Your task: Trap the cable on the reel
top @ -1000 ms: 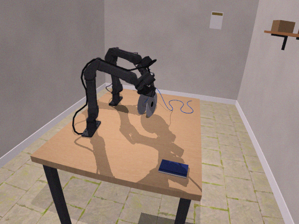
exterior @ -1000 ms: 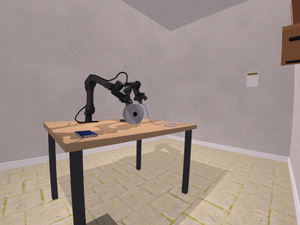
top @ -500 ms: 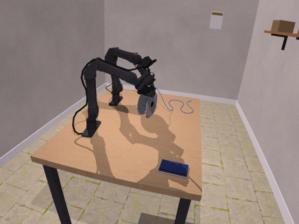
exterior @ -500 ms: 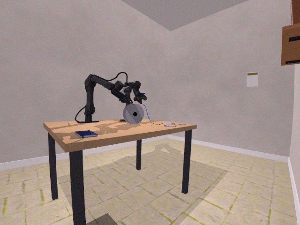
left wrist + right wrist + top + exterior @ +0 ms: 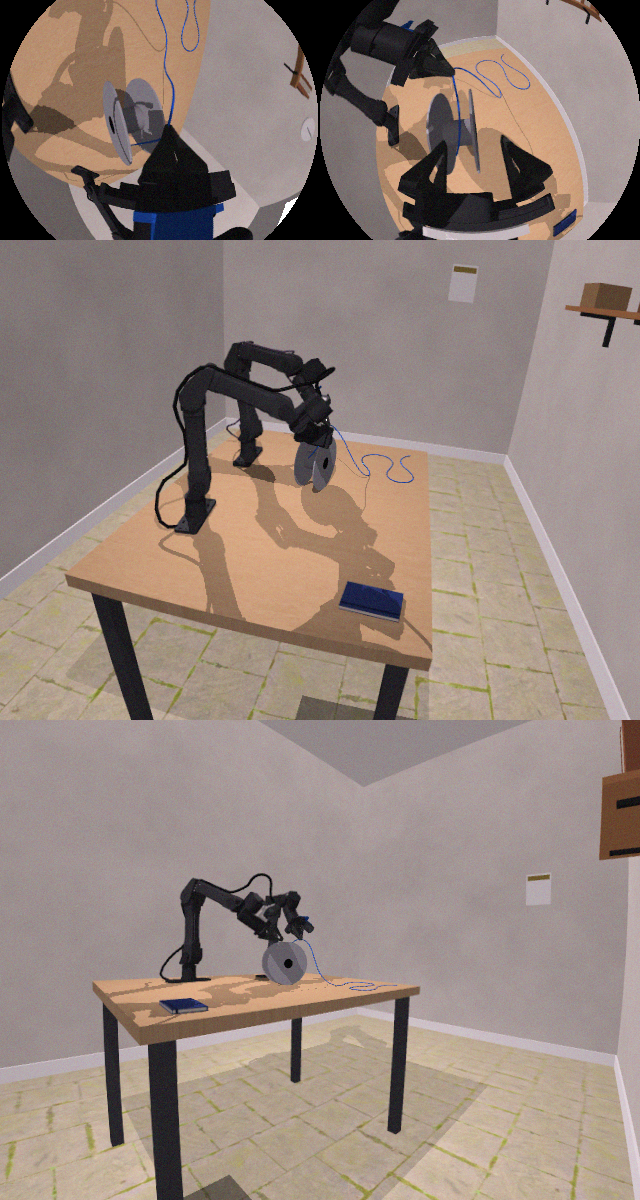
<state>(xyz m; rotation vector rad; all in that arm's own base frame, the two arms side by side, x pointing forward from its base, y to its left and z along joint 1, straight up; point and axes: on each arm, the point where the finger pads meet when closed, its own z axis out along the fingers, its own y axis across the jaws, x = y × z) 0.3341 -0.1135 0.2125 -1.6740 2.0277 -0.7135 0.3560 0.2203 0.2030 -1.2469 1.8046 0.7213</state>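
My left gripper is now 12 cm above the grey reel, 7 cm to the left of it and 2 cm past it. The rest, counted from my left hand: blue book 64 cm to the right, 22 cm ahead, 21 cm below.
The grey reel lies 20 mm behind my right hand, 60 mm to the left of it and 110 mm below it. Round my right hand: blue book: 230 mm ahead, 510 mm to the right, 200 mm below.
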